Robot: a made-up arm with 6 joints.
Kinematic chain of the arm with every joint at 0, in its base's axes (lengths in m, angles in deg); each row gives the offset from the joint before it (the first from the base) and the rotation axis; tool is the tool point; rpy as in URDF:
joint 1: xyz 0 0 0.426 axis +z
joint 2: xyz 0 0 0 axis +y
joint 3: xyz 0.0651 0 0.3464 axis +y
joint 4: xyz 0.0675 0 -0.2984 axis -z
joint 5: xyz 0 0 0 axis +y
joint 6: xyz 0.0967 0 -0.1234 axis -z
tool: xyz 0 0 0 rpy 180 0 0
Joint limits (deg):
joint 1: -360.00..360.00
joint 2: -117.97..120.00
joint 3: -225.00..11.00
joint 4: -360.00..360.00
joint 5: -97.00..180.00
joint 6: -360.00..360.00
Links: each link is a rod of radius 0.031 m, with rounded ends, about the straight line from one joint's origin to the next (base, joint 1, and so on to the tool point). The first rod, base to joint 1, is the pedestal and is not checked.
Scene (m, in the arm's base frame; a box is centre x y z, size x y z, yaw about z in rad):
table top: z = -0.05
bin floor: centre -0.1 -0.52 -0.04 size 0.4 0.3 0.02 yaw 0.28
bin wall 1: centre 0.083 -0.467 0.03 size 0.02 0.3 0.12 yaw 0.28
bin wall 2: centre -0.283 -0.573 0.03 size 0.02 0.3 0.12 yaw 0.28
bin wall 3: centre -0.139 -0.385 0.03 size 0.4 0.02 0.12 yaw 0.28
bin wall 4: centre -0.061 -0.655 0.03 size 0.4 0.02 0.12 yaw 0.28
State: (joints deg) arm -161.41 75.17 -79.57 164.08 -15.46 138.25
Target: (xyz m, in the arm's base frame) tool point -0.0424 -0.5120 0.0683
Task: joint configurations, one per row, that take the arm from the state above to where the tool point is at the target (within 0.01 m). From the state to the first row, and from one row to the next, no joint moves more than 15 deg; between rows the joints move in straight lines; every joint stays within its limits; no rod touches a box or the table.
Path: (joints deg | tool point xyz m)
1: -157.90 68.02 -87.04 174.19 -11.33 144.66 | -0.4010 -0.1498 0.1001
2: -154.40 60.87 -94.51 184.30 -7.20 151.08 | -0.4693 -0.2341 0.1733
3: -150.89 53.72 -101.98 194.41 -3.07 157.49 | -0.5178 -0.3177 0.2771
4: -136.69 58.87 -101.79 189.96 -2.54 152.68 | -0.4174 -0.4177 0.2212
5: -122.49 64.01 -101.60 185.52 -2.00 147.87 | -0.2974 -0.4851 0.1677
6: -108.29 69.16 -101.41 181.08 -1.46 143.06 | -0.1687 -0.5165 0.1166
7: -94.09 74.31 -101.23 176.64 -0.92 138.25 | -0.0424 -0.5120 0.0683

